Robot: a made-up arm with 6 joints.
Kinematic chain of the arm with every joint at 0, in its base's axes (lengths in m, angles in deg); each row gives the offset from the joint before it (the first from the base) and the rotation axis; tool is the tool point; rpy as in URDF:
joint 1: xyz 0.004 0 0.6 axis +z
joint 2: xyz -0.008 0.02 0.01 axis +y
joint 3: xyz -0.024 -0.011 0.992 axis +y
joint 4: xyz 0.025 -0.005 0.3 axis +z
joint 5: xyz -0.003 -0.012 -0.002 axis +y
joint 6: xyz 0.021 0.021 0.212 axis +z
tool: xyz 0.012 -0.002 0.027 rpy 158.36 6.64 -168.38
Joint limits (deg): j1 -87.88..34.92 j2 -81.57..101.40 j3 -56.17..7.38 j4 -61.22..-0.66 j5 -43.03..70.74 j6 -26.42..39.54
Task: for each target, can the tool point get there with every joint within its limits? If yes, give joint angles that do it. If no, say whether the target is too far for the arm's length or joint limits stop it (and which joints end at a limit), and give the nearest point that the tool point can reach.
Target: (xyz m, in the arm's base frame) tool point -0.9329 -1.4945 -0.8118
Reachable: no: too far | nearest point -0.1006 -1.2828 0.1405 | short by 1.282 m
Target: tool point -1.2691 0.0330 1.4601
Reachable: yes | joints -2.03 -56.75 -7.15 -14.26 13.30 -11.98
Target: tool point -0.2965 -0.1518 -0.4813
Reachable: no: joint limits stop it (at a limit: joint 2, joint 3, joint 4, joint 5, joint 6) | nearest point -1.1003 -0.5578 0.2866 | short by 1.183 m
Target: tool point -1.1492 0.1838 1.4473
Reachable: yes | joints -16.27 -59.81 1.59 -52.07 49.56 23.02
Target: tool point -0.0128 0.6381 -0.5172
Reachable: no: joint limits stop it (at a limit: joint 1, joint 2, joint 3, joint 4, joint 5, joint 6) | nearest point -0.0342 1.2366 0.2866 | short by 1.002 m
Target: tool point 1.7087 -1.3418 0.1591
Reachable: no: too far | nearest point 1.1793 -0.9251 0.3153 | short by 0.692 m
